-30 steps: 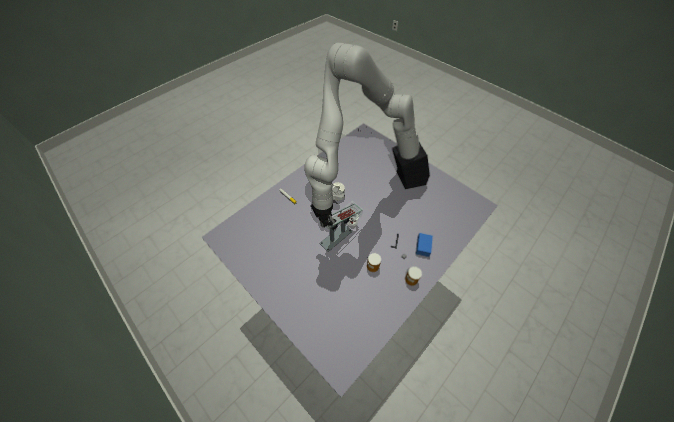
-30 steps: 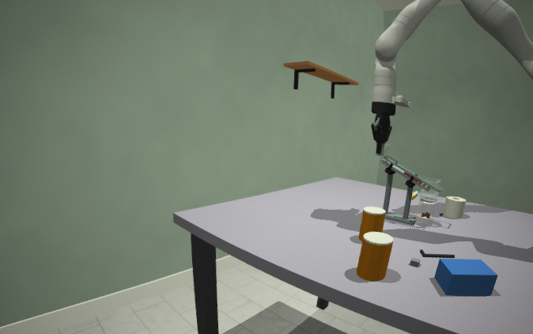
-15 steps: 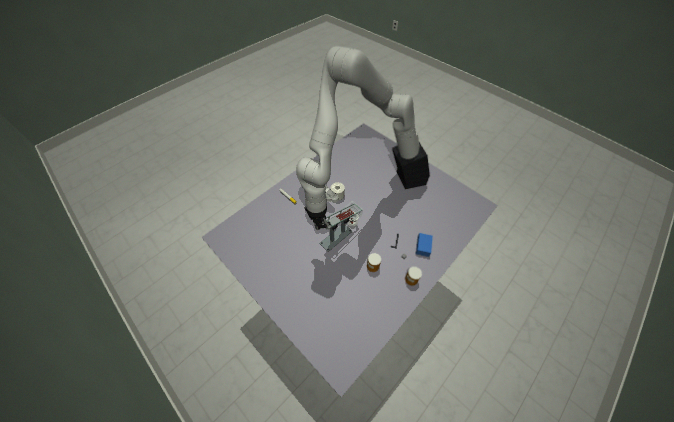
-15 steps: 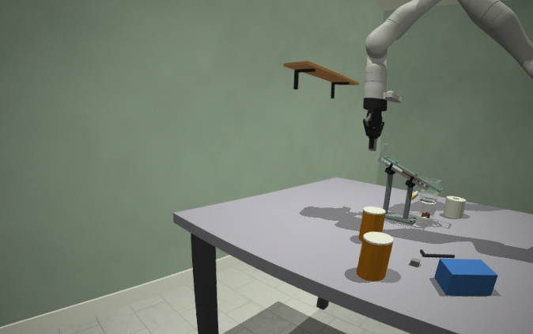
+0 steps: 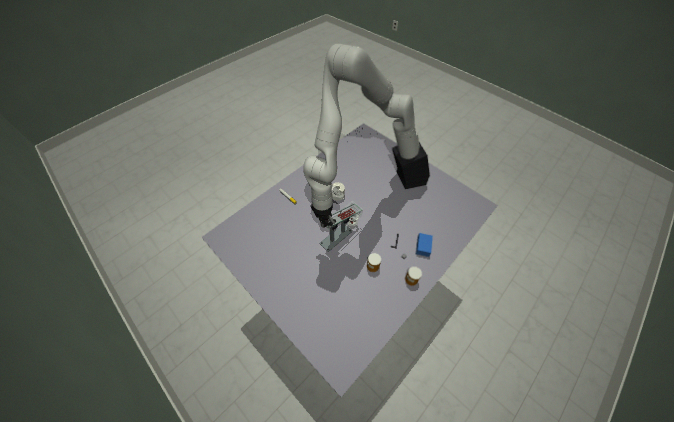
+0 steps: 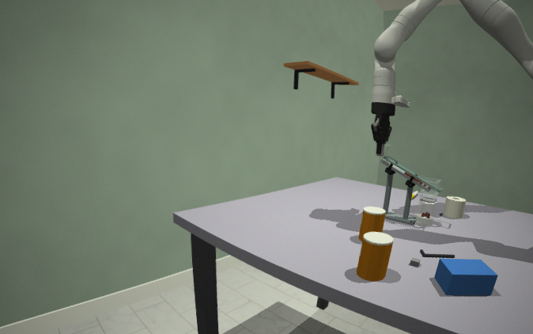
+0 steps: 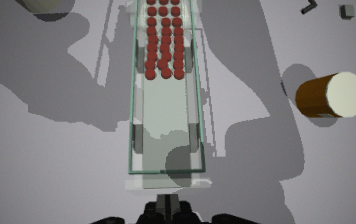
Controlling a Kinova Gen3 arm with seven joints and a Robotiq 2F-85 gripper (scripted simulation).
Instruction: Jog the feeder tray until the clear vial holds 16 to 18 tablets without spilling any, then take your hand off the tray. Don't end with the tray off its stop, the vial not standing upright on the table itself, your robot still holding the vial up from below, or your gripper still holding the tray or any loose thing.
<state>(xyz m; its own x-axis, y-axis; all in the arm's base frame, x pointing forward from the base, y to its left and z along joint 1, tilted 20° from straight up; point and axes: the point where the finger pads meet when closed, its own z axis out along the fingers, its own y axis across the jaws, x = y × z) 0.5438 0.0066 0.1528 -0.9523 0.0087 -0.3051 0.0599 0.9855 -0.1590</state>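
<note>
The feeder tray lies 80 mm behind my hand, 10 mm to the left of it and 50 mm below it. From my hand the other things lie so: black hex key (230 mm behind, 230 mm to the left, 190 mm below); clear vial (180 mm behind, 10 mm to the left, 160 mm below); white roll (260 mm behind, 160 mm to the right, 170 mm below).
</note>
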